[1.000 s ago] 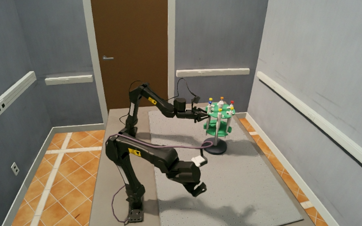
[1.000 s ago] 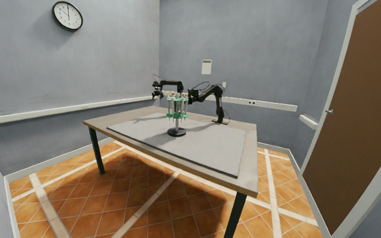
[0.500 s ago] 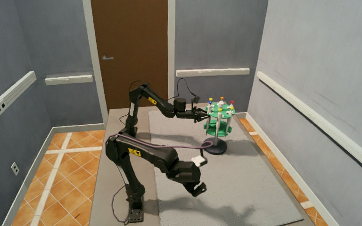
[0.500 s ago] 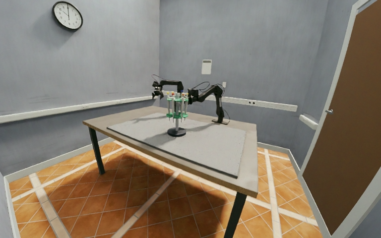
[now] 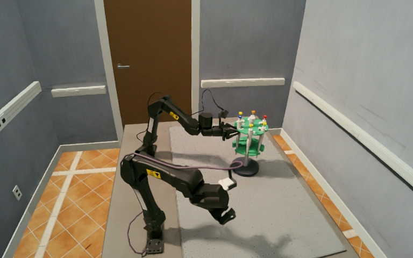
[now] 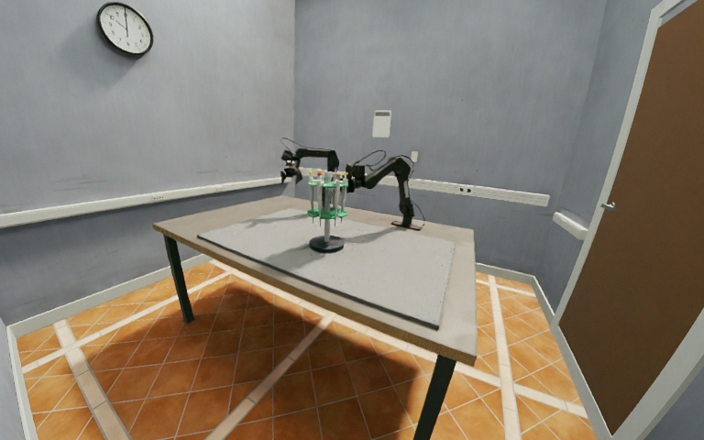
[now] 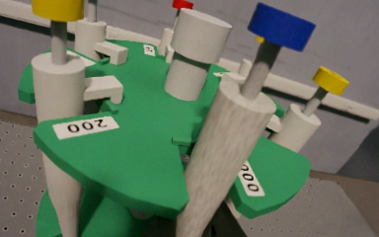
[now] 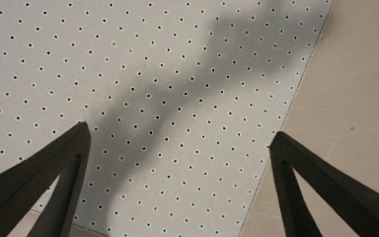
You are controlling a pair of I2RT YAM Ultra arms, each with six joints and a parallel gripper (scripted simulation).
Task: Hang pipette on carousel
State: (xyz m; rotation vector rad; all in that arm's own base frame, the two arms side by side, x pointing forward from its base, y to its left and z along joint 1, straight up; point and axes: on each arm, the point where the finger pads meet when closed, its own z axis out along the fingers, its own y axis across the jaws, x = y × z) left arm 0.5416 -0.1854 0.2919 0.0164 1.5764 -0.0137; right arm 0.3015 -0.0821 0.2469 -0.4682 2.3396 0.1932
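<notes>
My left hand is 1 cm short of the pipette, 1 cm to the left of it and 3 cm above it.
</notes>
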